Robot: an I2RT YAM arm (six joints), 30 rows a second.
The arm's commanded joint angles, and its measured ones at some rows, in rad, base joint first. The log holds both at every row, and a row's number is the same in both.
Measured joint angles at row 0:
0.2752, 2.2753, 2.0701, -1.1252, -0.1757, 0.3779
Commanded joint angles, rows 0 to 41:
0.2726, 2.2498, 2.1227, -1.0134, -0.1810, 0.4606
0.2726, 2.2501, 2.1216, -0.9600, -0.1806, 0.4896
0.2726, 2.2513, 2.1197, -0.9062, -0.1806, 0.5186
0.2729, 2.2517, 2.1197, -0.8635, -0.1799, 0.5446
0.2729, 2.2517, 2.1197, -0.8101, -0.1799, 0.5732
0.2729, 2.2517, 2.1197, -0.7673, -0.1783, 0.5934
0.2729, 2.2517, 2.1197, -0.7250, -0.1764, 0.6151
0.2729, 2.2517, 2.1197, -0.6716, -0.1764, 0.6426
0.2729, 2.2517, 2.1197, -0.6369, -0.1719, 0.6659
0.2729, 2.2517, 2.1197, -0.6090, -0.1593, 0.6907
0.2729, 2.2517, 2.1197, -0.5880, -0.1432, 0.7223
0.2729, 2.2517, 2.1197, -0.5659, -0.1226, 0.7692
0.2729, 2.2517, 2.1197, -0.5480, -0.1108, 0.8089
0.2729, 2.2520, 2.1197, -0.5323, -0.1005, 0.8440
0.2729, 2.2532, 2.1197, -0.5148, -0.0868, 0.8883
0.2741, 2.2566, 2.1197, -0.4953, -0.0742, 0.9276
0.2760, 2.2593, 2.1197, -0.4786, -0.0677, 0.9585
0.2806, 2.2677, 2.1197, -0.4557, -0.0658, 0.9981
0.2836, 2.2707, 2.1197, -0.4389, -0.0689, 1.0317
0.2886, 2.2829, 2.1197, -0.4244, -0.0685, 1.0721
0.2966, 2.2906, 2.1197, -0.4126, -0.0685, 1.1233
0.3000, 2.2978, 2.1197, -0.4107, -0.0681, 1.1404
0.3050, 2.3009, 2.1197, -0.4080, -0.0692, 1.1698
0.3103, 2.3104, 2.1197, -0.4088, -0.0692, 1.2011
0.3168, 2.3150, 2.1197, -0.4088, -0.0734, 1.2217
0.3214, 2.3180, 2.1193, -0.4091, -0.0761, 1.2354
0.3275, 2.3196, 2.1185, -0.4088, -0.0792, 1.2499
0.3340, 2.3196, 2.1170, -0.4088, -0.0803, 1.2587
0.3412, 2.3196, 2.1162, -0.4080, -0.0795, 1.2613
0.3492, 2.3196, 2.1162, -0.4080, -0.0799, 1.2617
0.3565, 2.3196, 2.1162, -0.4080, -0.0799, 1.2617
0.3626, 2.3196, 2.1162, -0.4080, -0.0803, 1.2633
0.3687, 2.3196, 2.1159, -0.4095, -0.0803, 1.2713
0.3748, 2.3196, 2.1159, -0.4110, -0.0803, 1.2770
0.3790, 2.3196, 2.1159, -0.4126, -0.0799, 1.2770
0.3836, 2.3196, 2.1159, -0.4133, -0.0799, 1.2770
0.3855, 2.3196, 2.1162, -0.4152, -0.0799, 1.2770
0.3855, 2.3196, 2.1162, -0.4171, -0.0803, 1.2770
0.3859, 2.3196, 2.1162, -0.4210, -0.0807, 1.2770
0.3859, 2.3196, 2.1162, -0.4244, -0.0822, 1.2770
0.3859, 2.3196, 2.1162, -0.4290, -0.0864, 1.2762
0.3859, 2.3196, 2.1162, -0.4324, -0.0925, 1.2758
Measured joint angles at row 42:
0.3931, 2.3405, 2.0888, -0.4404, -0.0811, 1.2610
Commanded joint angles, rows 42 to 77:
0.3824, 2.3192, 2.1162, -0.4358, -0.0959, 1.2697
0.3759, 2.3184, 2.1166, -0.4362, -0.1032, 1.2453
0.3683, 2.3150, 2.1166, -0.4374, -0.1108, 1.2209
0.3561, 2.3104, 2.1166, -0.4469, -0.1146, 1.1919
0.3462, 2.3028, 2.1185, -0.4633, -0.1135, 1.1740
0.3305, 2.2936, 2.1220, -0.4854, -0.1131, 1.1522
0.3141, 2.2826, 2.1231, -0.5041, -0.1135, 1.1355
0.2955, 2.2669, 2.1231, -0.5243, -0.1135, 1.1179
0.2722, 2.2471, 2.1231, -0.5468, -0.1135, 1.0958
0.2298, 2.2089, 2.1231, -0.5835, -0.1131, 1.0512
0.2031, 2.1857, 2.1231, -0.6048, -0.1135, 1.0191
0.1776, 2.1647, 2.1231, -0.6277, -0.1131, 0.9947
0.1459, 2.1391, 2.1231, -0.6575, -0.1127, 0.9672
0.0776, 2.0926, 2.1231, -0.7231, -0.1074, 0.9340
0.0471, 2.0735, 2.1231, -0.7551, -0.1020, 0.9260
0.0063, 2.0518, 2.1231, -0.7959, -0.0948, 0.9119
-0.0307, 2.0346, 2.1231, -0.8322, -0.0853, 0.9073
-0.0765, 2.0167, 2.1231, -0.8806, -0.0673, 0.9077
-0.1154, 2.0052, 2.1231, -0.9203, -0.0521, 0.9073
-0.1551, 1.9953, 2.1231, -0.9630, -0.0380, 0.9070
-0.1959, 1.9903, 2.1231, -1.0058, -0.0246, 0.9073
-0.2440, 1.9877, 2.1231, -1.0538, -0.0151, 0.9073
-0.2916, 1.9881, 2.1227, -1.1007, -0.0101, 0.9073
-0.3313, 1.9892, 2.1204, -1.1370, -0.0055, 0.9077
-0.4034, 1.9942, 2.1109, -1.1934, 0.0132, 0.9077
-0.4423, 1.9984, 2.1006, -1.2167, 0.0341, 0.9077
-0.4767, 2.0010, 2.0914, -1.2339, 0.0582, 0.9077
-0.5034, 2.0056, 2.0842, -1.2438, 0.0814, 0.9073
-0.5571, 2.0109, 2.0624, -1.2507, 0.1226, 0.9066
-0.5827, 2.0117, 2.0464, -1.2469, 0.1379, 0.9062
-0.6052, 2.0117, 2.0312, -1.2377, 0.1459, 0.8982
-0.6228, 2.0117, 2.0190, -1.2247, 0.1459, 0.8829
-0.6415, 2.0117, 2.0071, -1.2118, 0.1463, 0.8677
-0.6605, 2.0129, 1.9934, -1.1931, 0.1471, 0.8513
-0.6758, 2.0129, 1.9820, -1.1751, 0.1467, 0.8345
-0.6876, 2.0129, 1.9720, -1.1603, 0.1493, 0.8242
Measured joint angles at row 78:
-0.6559, 2.0232, 1.9934, -1.2026, 0.1169, 0.8833
